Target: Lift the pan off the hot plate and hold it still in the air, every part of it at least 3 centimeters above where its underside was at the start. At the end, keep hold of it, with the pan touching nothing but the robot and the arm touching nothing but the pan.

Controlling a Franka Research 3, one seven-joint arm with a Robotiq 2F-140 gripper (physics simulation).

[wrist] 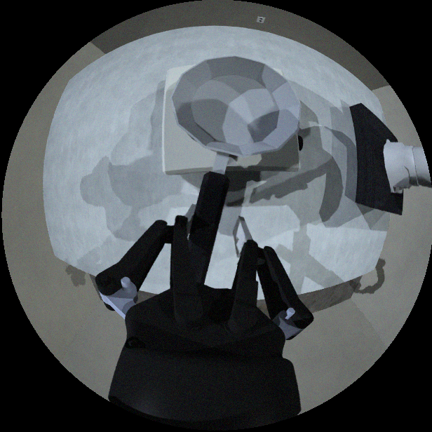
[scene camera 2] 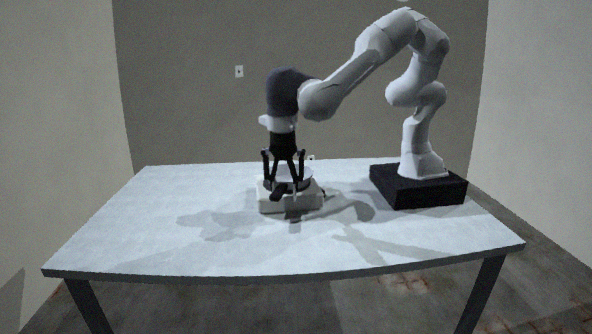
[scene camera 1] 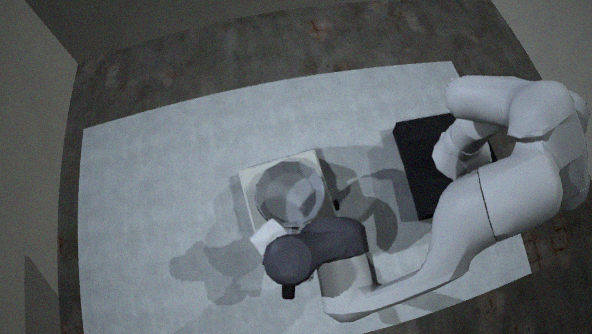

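Note:
The grey faceted pan (scene camera 1: 290, 192) (scene camera 2: 295, 174) (wrist: 235, 105) sits on the cream, box-shaped hot plate (scene camera 1: 248, 181) (scene camera 2: 306, 202) (wrist: 175, 152). Its black handle (scene camera 1: 288, 291) (scene camera 2: 278, 192) (wrist: 212, 200) sticks out past the plate's front edge. My gripper (scene camera 2: 283, 190) (wrist: 215, 218) points down over the handle with its fingers partly apart, one on each side. The handle lies close to the left finger in the wrist view; a gap shows between it and the right finger pad. Contact with the left finger is hard to tell. In scene camera 1 the arm hides the fingers.
A small black knob (scene camera 1: 336, 204) (wrist: 300, 143) sticks out of the hot plate's right side. The arm's black base block (scene camera 1: 412, 165) (scene camera 2: 430, 192) (wrist: 372, 155) stands to the right on the pale table (scene camera 1: 150, 165) (scene camera 2: 150, 200) (wrist: 70, 130).

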